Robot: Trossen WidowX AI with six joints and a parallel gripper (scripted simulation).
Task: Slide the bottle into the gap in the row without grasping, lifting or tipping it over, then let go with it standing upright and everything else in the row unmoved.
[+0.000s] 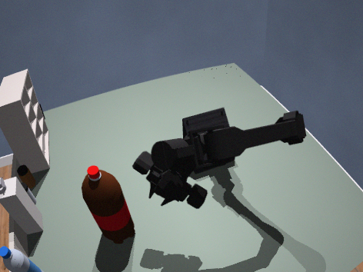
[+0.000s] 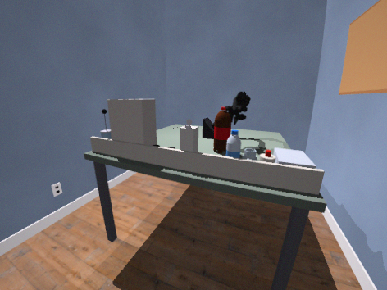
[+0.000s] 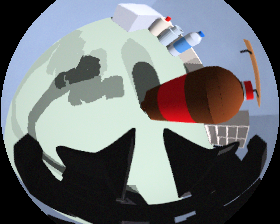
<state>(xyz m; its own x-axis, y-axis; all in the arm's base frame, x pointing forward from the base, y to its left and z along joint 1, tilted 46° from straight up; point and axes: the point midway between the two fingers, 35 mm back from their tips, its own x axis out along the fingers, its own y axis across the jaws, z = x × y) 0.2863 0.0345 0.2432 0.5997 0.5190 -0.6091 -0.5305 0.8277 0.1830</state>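
The brown cola bottle lies 140 mm ahead of my hand, 70 mm to the right of it and 60 mm below it. The rest, counted from my hand: grey jar (470 mm ahead, 100 mm to the left, 150 mm below); blue-capped bottle (460 mm ahead, 30 mm to the left, 100 mm below); flat white box (420 mm ahead, 290 mm to the left, 150 mm below).
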